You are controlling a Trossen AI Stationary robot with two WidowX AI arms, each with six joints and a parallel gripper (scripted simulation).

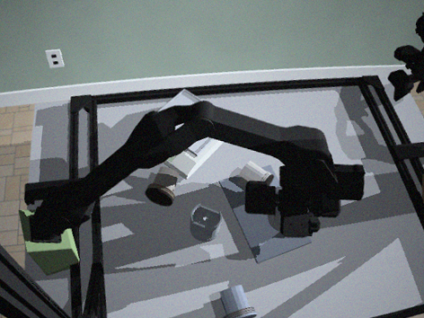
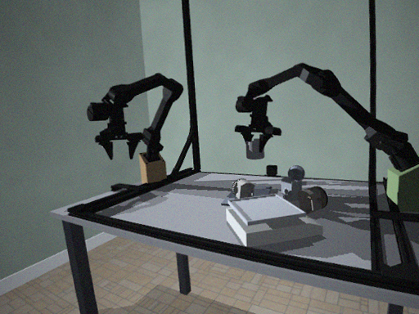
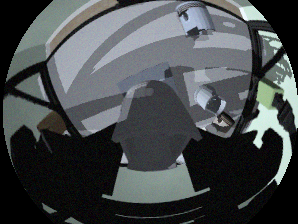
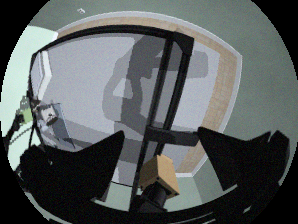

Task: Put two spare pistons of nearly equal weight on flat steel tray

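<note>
Right now the flat steel tray is 19 cm below my left hand, 8 cm ahead of it and 1 cm to the right of it. Round my left hand: white scale 35 cm ahead, 14 cm to the left, 14 cm below.
</note>
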